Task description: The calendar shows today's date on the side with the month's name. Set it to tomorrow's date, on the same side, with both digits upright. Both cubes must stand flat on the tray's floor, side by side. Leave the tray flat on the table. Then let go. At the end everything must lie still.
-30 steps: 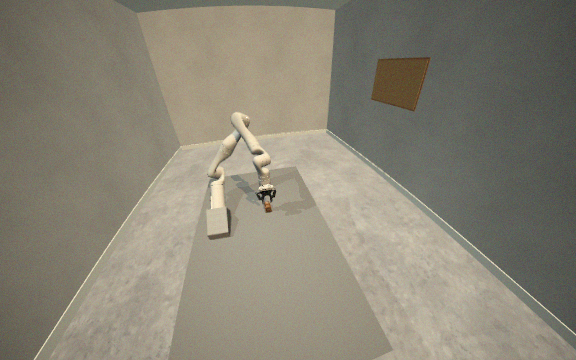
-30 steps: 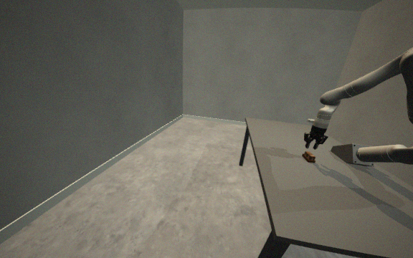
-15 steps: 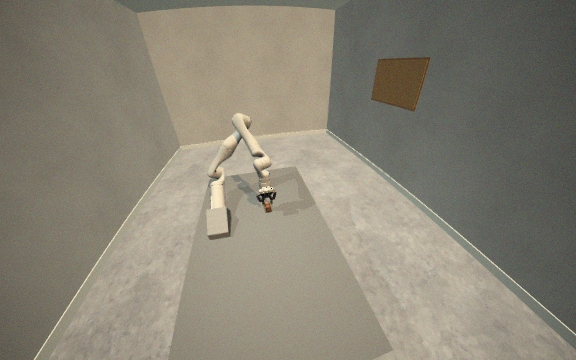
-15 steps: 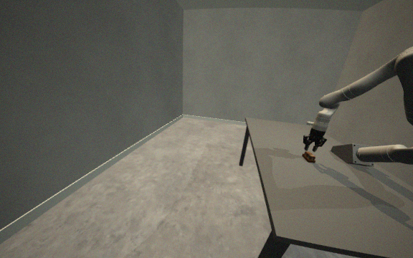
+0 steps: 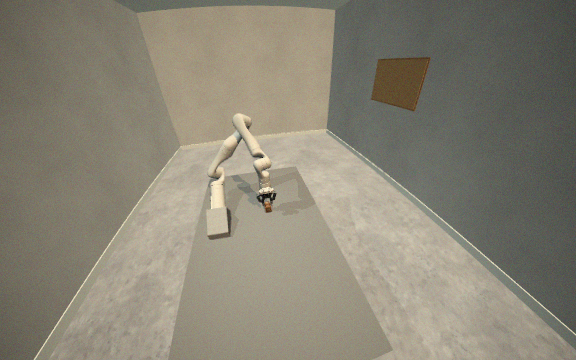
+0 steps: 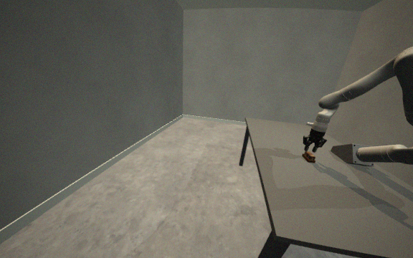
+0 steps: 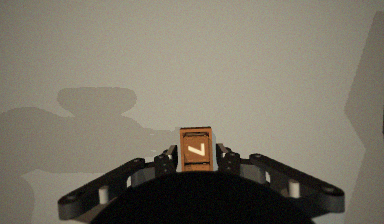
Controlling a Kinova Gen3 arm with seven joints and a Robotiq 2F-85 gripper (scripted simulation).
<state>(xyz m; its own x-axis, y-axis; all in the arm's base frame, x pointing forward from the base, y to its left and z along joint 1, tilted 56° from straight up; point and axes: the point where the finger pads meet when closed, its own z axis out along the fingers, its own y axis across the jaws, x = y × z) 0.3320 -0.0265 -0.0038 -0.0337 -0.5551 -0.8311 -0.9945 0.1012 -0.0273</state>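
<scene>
My gripper is now 40 mm above the digit cube. The rest, counted from my hand: orange tray 60 mm below, 20 mm to the left.
</scene>
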